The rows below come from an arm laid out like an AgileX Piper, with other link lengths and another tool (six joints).
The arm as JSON. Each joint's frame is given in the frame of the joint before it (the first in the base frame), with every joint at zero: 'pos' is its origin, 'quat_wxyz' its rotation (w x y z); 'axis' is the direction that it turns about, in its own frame. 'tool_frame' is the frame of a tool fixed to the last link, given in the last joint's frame.
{
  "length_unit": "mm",
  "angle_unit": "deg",
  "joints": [
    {
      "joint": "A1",
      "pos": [
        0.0,
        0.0,
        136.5
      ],
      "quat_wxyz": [
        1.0,
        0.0,
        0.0,
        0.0
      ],
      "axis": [
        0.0,
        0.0,
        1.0
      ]
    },
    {
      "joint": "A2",
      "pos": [
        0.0,
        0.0,
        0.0
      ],
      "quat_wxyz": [
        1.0,
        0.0,
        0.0,
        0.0
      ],
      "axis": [
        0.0,
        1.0,
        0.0
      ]
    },
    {
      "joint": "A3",
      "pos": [
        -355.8,
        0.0,
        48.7
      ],
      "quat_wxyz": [
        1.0,
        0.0,
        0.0,
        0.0
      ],
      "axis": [
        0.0,
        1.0,
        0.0
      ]
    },
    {
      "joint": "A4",
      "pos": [
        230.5,
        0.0,
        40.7
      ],
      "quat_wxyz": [
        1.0,
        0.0,
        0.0,
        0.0
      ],
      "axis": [
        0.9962,
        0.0,
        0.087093
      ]
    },
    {
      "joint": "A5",
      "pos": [
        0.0,
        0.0,
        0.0
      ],
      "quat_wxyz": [
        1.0,
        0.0,
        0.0,
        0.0
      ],
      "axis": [
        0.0,
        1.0,
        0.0
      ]
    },
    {
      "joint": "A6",
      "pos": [
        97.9,
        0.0,
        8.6
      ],
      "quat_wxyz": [
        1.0,
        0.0,
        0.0,
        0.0
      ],
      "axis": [
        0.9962,
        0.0,
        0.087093
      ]
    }
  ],
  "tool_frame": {
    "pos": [
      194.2,
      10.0,
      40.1
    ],
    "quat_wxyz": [
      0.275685,
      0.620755,
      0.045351,
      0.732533
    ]
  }
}
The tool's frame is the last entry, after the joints.
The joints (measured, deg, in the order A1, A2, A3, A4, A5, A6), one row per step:
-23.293 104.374 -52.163 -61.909 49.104 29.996
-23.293 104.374 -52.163 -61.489 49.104 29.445
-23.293 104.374 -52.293 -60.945 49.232 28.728
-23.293 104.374 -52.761 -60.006 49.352 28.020
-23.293 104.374 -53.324 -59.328 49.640 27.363
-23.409 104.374 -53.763 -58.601 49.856 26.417
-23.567 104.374 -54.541 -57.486 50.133 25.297
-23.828 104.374 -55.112 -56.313 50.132 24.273
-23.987 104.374 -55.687 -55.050 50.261 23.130
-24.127 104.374 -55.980 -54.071 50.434 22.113
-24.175 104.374 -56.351 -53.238 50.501 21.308
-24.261 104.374 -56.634 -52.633 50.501 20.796
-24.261 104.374 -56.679 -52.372 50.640 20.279
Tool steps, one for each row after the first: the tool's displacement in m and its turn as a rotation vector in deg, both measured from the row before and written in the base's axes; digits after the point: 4 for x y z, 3 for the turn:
-0.0007 0.0012 -0.0011 0.315 0.264 0.091
-0.0007 0.0010 -0.0006 0.308 0.311 0.046
0.0008 0.0012 -0.0001 0.430 -0.122 -0.239
0.0010 0.0001 0.0012 0.167 -0.057 -0.179
-0.0001 0.0002 0.0003 0.313 0.182 -0.069
0.0009 0.0001 0.0010 0.436 -0.084 -0.284
0.0005 0.0007 -0.0004 0.648 -0.190 -0.317
0.0004 0.0014 -0.0004 0.687 -0.060 -0.248
-0.0010 0.0014 -0.0009 0.597 0.221 -0.140
0.0007 0.0013 -0.0003 0.478 -0.030 -0.039
0.0006 0.0007 -0.0002 0.348 -0.121 -0.102
-0.0007 0.0007 -0.0004 0.183 0.308 0.143

